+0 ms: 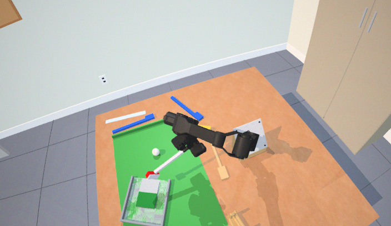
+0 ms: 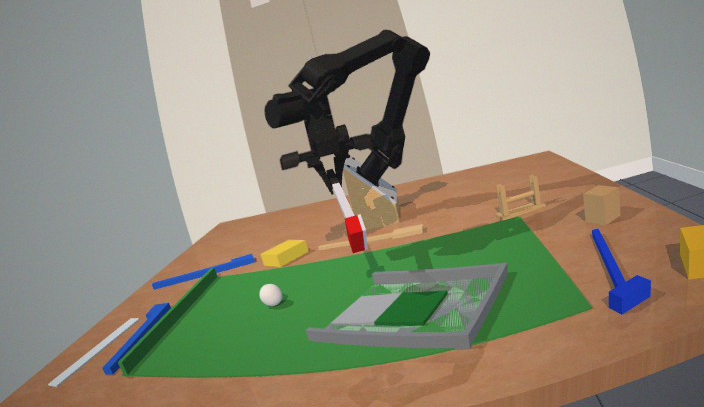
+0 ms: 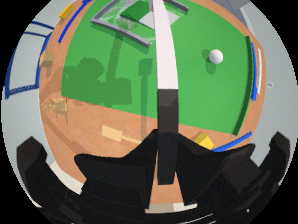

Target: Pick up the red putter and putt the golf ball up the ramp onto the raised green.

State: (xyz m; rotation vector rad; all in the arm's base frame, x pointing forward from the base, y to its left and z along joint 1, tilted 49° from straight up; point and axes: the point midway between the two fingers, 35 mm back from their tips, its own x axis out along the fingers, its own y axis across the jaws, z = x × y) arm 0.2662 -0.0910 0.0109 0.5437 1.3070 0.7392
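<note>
Right now the yellow block is 170 mm to the right of my gripper tip, 130 mm below it and 120 mm behind it. The rest, counted from my gripper tip: white golf ball: 180 mm ahead, 140 mm to the right, 120 mm below; green mat: 210 mm ahead, 150 mm below; red putter: 110 mm ahead, 30 mm to the left.
</note>
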